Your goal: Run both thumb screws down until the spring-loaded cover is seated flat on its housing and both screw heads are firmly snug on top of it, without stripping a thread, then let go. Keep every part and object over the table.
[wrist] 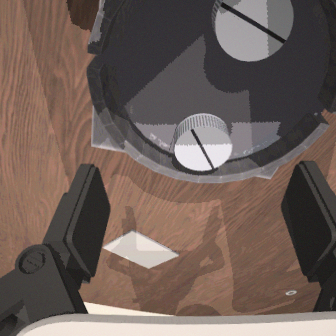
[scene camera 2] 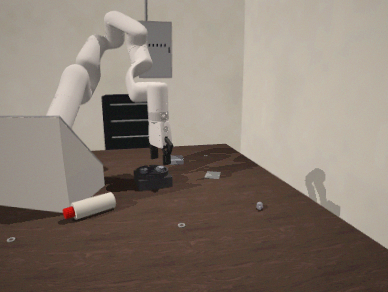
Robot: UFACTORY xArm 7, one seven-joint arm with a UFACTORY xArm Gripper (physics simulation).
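The dark housing stands on the table with the round dark cover on top. Two silver slotted thumb screws stand in the cover. In the wrist view, one screw is at the top right, cut by the frame edge, and the other screw is near the cover's lower rim, its knurled side showing. Whether the cover is flat on the housing cannot be told. My gripper is wide open and empty, above the cover. Its fingers stand apart on either side, below the lower screw in the wrist view.
A white bottle with a red cap lies near the large grey box. A small metal knob, washers, a pale flat plate and a grey block lie on the table. A wall stands along the right.
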